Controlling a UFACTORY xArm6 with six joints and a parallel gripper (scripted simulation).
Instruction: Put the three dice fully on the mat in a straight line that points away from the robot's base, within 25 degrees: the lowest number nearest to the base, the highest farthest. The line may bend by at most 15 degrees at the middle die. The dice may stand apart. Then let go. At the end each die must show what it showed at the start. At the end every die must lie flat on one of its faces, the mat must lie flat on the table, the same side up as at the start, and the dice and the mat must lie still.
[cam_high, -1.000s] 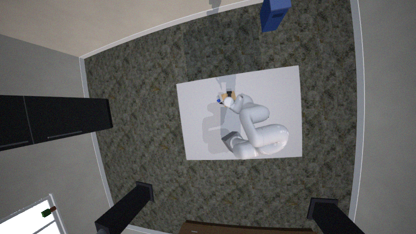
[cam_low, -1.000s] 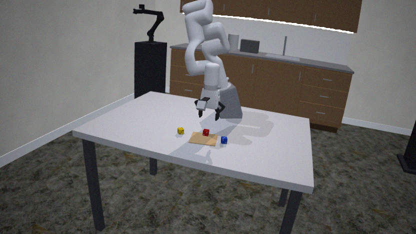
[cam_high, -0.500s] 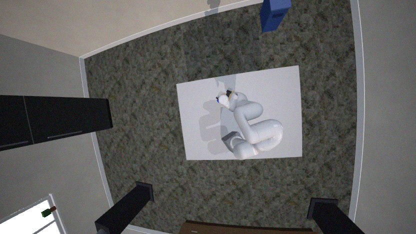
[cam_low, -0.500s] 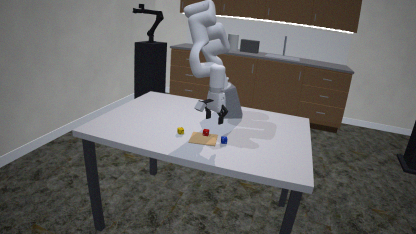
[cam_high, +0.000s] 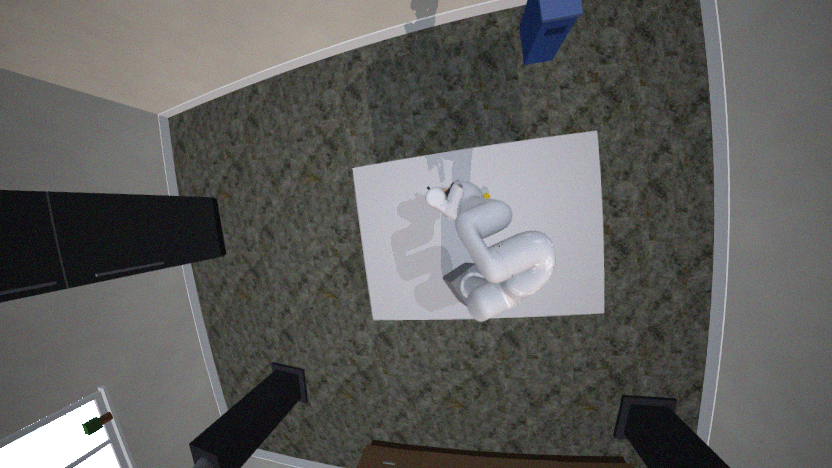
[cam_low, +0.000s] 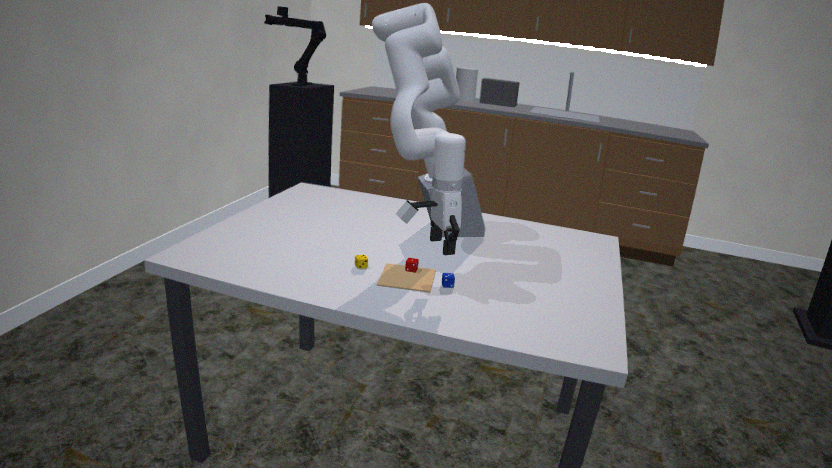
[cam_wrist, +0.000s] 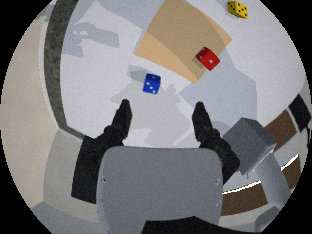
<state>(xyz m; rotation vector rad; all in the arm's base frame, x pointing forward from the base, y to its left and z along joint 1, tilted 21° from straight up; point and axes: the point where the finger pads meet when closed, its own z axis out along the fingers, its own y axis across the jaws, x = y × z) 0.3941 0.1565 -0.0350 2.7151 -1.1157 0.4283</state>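
The blue die lies 10 cm below my hand and 3 cm to the left of it. From my hand the other things lie so: red die: 9 cm to the right, 9 cm below, 2 cm behind; yellow die: 22 cm to the right, 10 cm below, 3 cm ahead; tan mat: 11 cm below, 8 cm to the right, 2 cm ahead.
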